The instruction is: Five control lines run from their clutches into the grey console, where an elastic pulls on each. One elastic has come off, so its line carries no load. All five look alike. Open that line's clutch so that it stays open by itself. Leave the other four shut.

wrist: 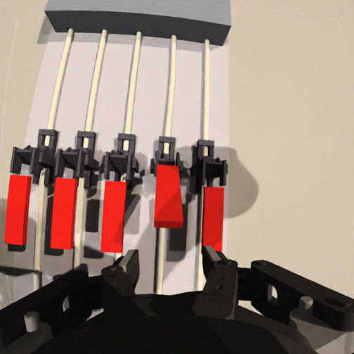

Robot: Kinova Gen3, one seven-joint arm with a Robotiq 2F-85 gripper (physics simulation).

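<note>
Five pale lines (60,80) run from the dark clutches to the grey console (140,22) at the top. Three red levers at the left, the first (18,210), second (64,213) and third (113,216), lie low, left of their lines. The fourth red lever (168,195) is tilted up over its line, with its end face showing and its shadow apart. The fifth red lever (213,215) lies low; its near end is partly hidden by the right finger. My gripper (170,259) is partly open and empty, just nearer than the fourth lever's end.
A pale base panel (115,110) lies under the lines. The beige surface (290,100) extends to the right. The third and fifth levers' near ends appear close to my fingertips in this view. Shadows fall around the levers and right of the fifth clutch (205,150).
</note>
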